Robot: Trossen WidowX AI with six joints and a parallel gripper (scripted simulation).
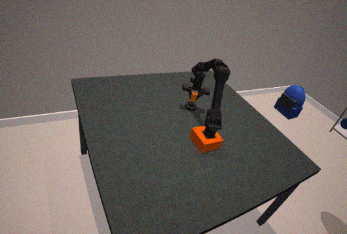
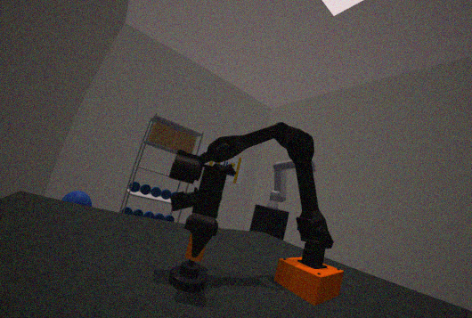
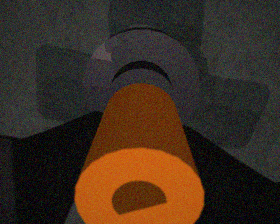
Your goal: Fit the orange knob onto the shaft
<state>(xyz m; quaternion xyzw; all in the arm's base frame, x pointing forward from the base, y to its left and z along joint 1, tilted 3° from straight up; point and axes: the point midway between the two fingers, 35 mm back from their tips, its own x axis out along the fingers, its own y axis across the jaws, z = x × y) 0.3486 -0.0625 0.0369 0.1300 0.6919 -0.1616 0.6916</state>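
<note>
My gripper tip is now 20 mm below the orange knob. Also, from my gripper tip: round pedestal (40 mm below).
</note>
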